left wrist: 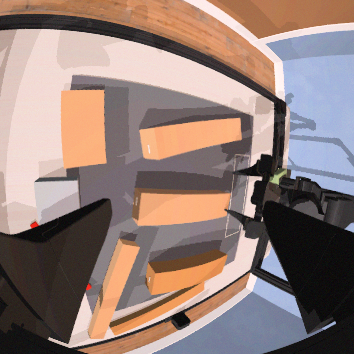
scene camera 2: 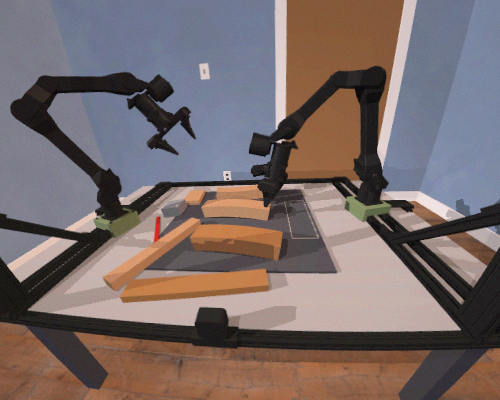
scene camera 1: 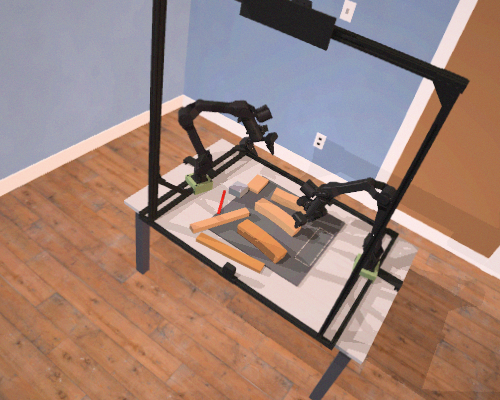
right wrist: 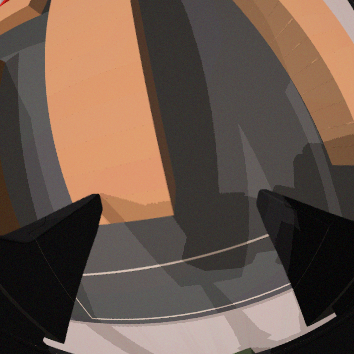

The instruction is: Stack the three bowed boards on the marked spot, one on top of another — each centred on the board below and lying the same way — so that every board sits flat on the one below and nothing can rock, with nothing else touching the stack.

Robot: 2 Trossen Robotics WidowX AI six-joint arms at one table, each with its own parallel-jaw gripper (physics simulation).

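Places are measured from the left arm's base along level axes (x back, y left, z down), in millimetres.
Where they show: left gripper, fingertip midpoint: [left wrist: 189, 208] [scene camera 2: 186, 146] [scene camera 1: 265, 155]; right gripper, fingertip midpoint: [left wrist: 228, 190] [scene camera 2: 269, 202] [right wrist: 180, 199]; left arm's base at its link origin: [scene camera 2: 115, 215] [scene camera 1: 199, 178]; right arm's base at its link origin: [left wrist: 281, 183] [scene camera 2: 368, 200] [scene camera 1: 367, 264].
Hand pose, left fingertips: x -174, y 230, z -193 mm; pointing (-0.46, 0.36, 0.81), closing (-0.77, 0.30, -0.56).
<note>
Things, the pixels of their centre, and the offset from my left fingertips.
- narrow bar at the middle of its body: [left wrist: 108, 297] [scene camera 2: 161, 246] [scene camera 1: 220, 220] dx -86, dy -271, dz +225 mm
- short block at the middle of its body: [left wrist: 81, 127] [scene camera 2: 194, 197] [scene camera 1: 257, 183] dx +49, dy +44, dz +227 mm
- grey block at the middle of its body: [left wrist: 58, 201] [scene camera 2: 174, 207] [scene camera 1: 238, 189] dx +50, dy -76, dz +221 mm
- red rod at the middle of its body: [scene camera 2: 157, 228] [scene camera 1: 221, 201] dx +23, dy -191, dz +237 mm
Three bowed boards lie apart on the dark mat: the back one [scene camera 1: 286, 199] [scene camera 2: 237, 192] [left wrist: 195, 137] [right wrist: 320, 65], the middle one [scene camera 1: 275, 215] [scene camera 2: 235, 209] [left wrist: 182, 207] [right wrist: 100, 110] and the front one [scene camera 1: 262, 240] [scene camera 2: 237, 241] [left wrist: 187, 274]. The marked spot, a thin pale outline [scene camera 2: 305, 238] [left wrist: 243, 195] [right wrist: 125, 271], lies bare at the mat's right side. My right gripper [scene camera 2: 266, 201] [left wrist: 228, 190] [right wrist: 180, 199] is open and low by the middle board's right end; one finger covers that end's corner in the right wrist view. My left gripper [scene camera 1: 272, 143] [scene camera 2: 186, 145] [left wrist: 189, 208] is open, high above the table.
A narrow bar [scene camera 1: 220, 220] [scene camera 2: 155, 255] lies across the mat's left edge, another [scene camera 1: 230, 252] [scene camera 2: 195, 286] in front. A short block [scene camera 1: 258, 183] [scene camera 2: 195, 196], a grey block [scene camera 1: 238, 189] [scene camera 2: 174, 207] and a red rod [scene camera 1: 221, 202] [scene camera 2: 157, 228] lie at the left.
</note>
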